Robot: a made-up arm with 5 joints. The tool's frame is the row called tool.
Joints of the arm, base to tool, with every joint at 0 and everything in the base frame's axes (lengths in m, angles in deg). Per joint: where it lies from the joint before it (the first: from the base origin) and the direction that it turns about. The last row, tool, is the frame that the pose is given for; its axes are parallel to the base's.
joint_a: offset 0 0 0.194 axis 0 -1 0
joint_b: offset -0.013 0.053 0.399 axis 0 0 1
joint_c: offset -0.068 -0.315 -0.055 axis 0 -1 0
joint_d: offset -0.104 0.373 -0.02 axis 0 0 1
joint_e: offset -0.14 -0.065 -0.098 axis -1 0 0
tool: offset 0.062 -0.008 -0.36
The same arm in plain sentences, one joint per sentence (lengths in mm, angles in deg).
The arm has five revolute joints in a row. What follows holds with every joint at zero, and every direction is one of the base frame's.
The first joint lies 194 mm along +z from the base frame's origin and turns about -y.
The second joint lies 13 mm along -x and 53 mm along +y and 399 mm along +z from the first joint and turns about +z.
The third joint lies 68 mm along -x and 315 mm along -y and 55 mm along -z from the second joint and turns about -y.
The fourth joint lies 104 mm along -x and 373 mm along +y and 20 mm along -z from the third joint and turns about +z.
The fifth joint lies 140 mm along -x and 65 mm along -y and 98 mm along -z from the fourth joint and turns about -x.
The tool frame, which is the frame that the pose is given for, lies 62 mm along +x and 8 mm along -y and 360 mm along -z from the fifth joint; its axes are parallel to the base frame's.

